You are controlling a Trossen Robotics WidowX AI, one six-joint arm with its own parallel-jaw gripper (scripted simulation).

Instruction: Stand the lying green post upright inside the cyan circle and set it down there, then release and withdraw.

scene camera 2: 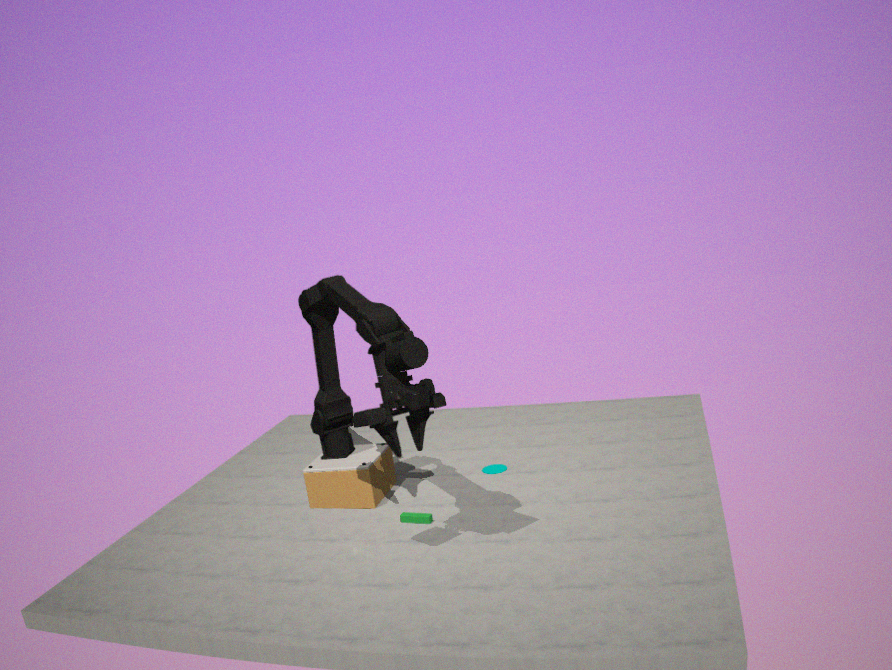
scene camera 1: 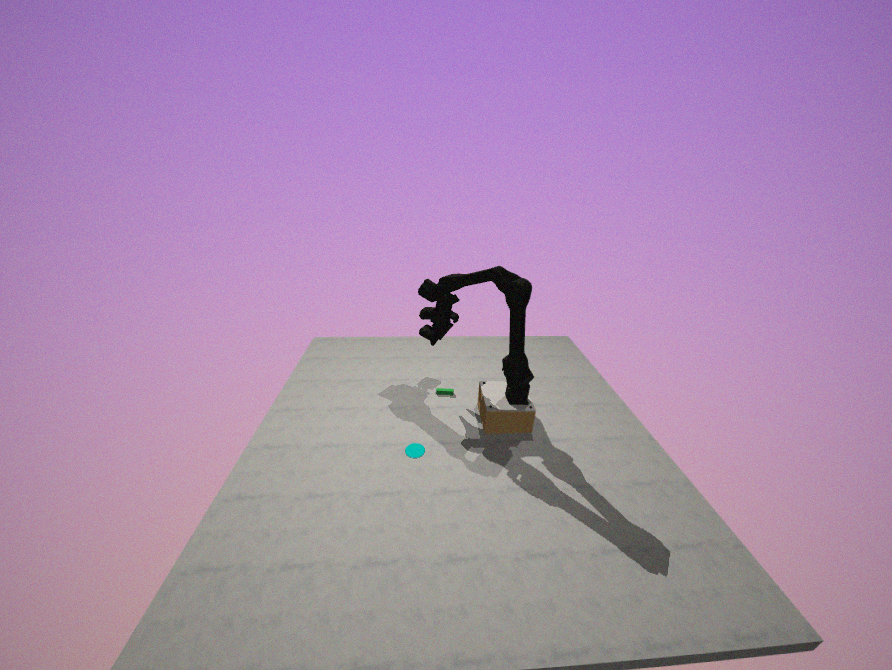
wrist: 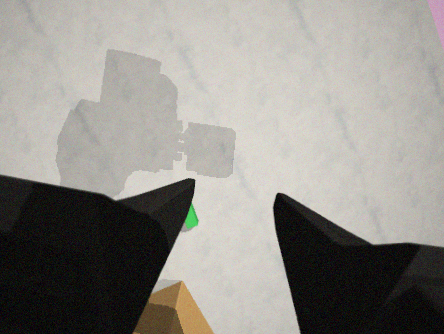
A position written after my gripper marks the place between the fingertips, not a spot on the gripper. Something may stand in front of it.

Observation:
I see my gripper (scene camera 2: 410, 453).
My gripper shows as well in scene camera 1 (scene camera 1: 435, 342) and in the wrist view (wrist: 234, 193).

